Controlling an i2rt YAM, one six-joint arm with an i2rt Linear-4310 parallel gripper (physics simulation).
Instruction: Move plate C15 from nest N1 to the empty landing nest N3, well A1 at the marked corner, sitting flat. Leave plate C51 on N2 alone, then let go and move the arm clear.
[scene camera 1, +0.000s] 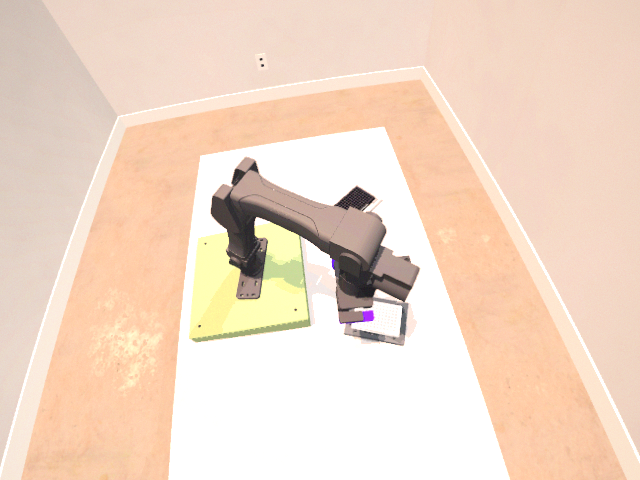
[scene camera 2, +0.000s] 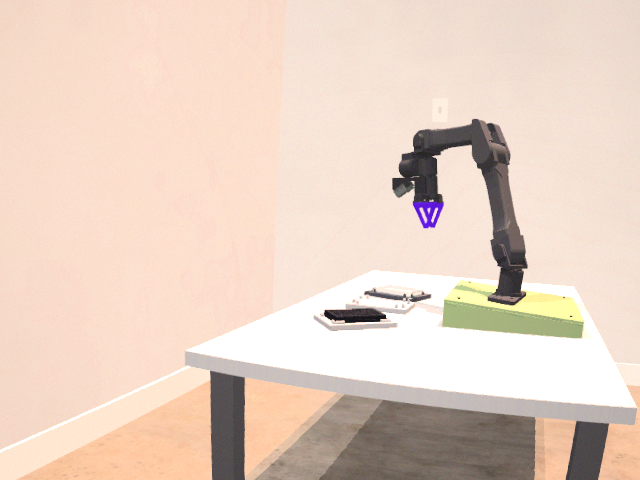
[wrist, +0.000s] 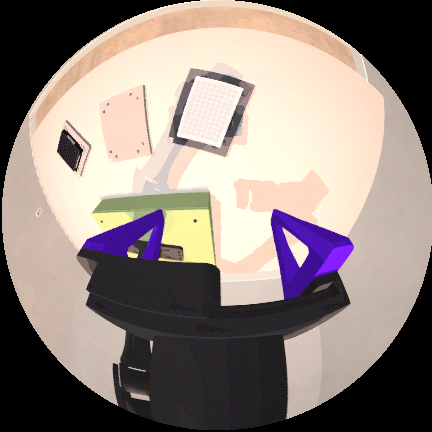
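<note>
A white gridded plate (scene camera 1: 385, 317) (scene camera 2: 398, 290) (wrist: 210, 111) lies flat on a dark grey nest (scene camera 1: 392, 340) (scene camera 2: 421, 296) (wrist: 186, 100). A black plate (scene camera 1: 356, 198) (scene camera 2: 355, 314) (wrist: 70, 150) sits on a white nest (scene camera 1: 376, 204) (scene camera 2: 356, 326) (wrist: 86, 149). Between them is an empty pale nest (scene camera 2: 379, 304) (wrist: 125, 125) with small corner posts; the arm hides it in scene camera 1. Plate and nest labels and the marked corner are unreadable, so I cannot tell which plate is C15. My gripper (scene camera 1: 351, 289) (scene camera 2: 429, 226) (wrist: 217, 214) is open and empty, high above the table, near the dark nest's base-side edge.
The arm stands on a thick yellow-green base block (scene camera 1: 217, 310) (scene camera 2: 511, 320) (wrist: 200, 245), on the robot side of the nests. The white table (scene camera 1: 310, 413) (scene camera 2: 413, 356) (wrist: 310, 125) carries everything. Walls stand beyond the table.
</note>
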